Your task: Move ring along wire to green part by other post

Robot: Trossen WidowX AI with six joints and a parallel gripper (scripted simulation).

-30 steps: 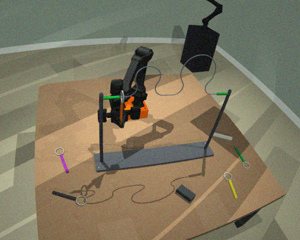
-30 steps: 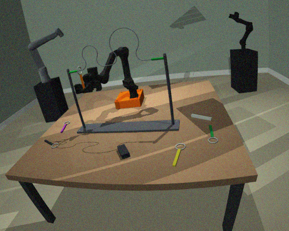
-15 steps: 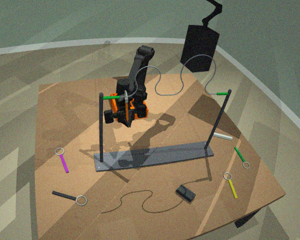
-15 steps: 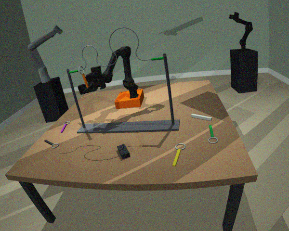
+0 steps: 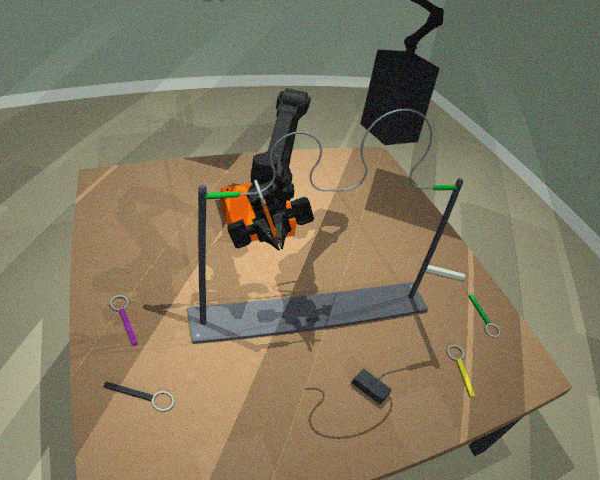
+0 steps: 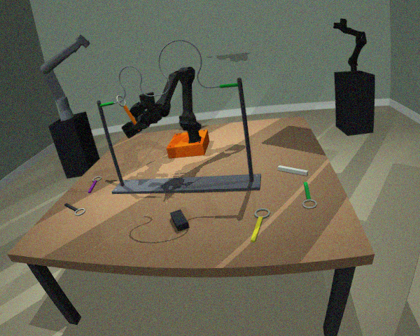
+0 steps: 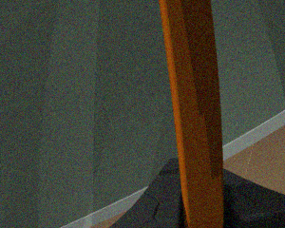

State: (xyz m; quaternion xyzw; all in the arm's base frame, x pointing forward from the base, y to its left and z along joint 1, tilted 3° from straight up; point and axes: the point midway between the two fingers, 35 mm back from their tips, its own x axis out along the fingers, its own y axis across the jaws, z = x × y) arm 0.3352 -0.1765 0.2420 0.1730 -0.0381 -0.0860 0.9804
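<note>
Right now the ring with orange handle is 40 mm behind my gripper tip, 20 mm to the right of it and 80 mm above it. Round my gripper tip: yellow-handled ring (300 mm ahead, 430 mm to the left, 280 mm below); black-handled ring (90 mm ahead, 350 mm to the right, 280 mm below); dark block (250 mm ahead, 160 mm to the left, 270 mm below).
</note>
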